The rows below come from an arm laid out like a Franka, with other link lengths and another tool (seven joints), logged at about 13 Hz.
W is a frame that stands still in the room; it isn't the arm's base.
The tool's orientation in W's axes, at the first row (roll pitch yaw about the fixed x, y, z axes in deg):
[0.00 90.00 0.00]
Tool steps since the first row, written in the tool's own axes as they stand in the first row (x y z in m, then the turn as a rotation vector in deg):
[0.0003 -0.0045 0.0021 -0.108 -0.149 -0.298]
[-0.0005 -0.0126 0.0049 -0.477 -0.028 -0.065]
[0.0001 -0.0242 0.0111 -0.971 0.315 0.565]
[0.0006 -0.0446 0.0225 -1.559 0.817 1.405]
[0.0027 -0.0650 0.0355 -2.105 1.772 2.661]
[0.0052 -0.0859 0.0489 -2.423 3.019 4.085]
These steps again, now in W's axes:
[0.0021 -0.0045 -0.0003 -0.298 -0.149 0.108]
[0.0049 -0.0126 0.0005 -0.065 -0.028 0.477]
[0.0111 -0.0242 -0.0001 0.565 0.315 0.971]
[0.0225 -0.0446 -0.0006 1.405 0.817 1.559]
[0.0355 -0.0650 -0.0027 2.661 1.772 2.105]
[0.0489 -0.0859 -0.0052 4.085 3.019 2.423]

